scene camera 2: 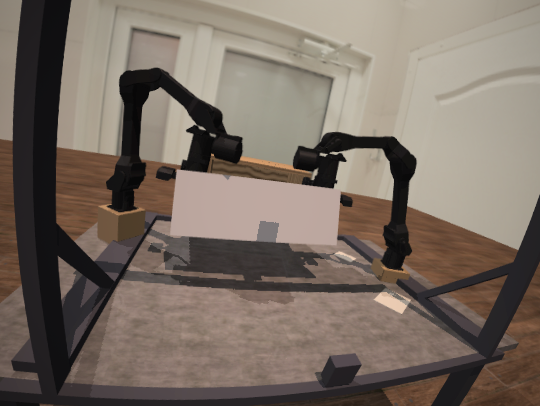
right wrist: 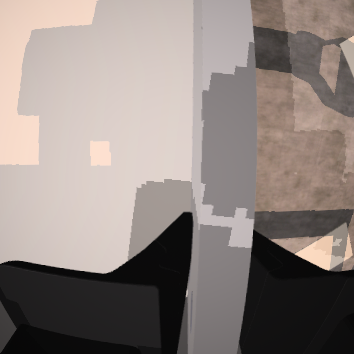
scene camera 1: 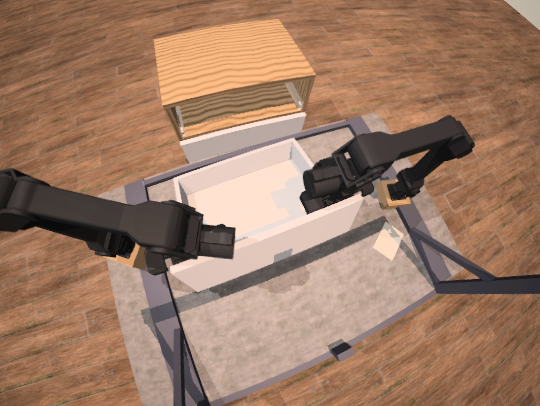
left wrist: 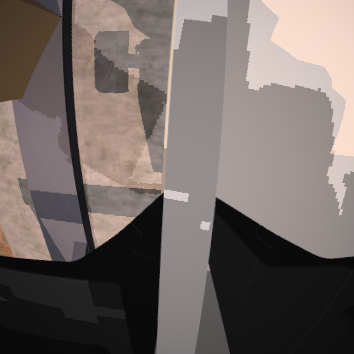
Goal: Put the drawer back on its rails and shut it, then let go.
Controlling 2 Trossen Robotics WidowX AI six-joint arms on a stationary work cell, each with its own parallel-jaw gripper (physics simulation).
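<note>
The white drawer is held above the table in front of the wooden cabinet, with a gap between them. Its open top faces up, and its shadow falls on the table below. The cabinet's upper bay is open, with a pale rail at the left and another rail at the right. My left gripper is shut on the drawer's left side wall. My right gripper is shut on its right side wall. Fingertips are partly hidden in both scene views.
A white front panel closes the cabinet's lower part. A dark metal frame edges the grey table, with upright posts near the front. A small dark block sits at the front edge.
</note>
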